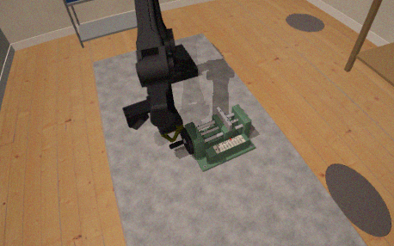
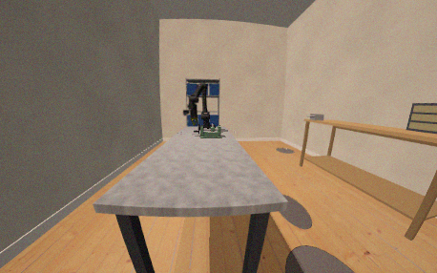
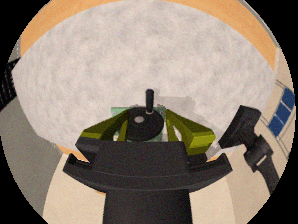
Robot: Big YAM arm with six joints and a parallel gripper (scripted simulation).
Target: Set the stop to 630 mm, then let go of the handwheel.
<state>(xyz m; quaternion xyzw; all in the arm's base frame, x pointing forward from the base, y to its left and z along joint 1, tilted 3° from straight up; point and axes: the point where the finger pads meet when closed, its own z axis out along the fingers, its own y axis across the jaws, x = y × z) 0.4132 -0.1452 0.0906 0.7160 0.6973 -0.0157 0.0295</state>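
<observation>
Right now the black handwheel is 60 mm below my hand and 30 mm to the left of it. From my hand the other things lie so: grey stop block (180 mm to the left, 30 mm below, 30 mm ahead).
</observation>
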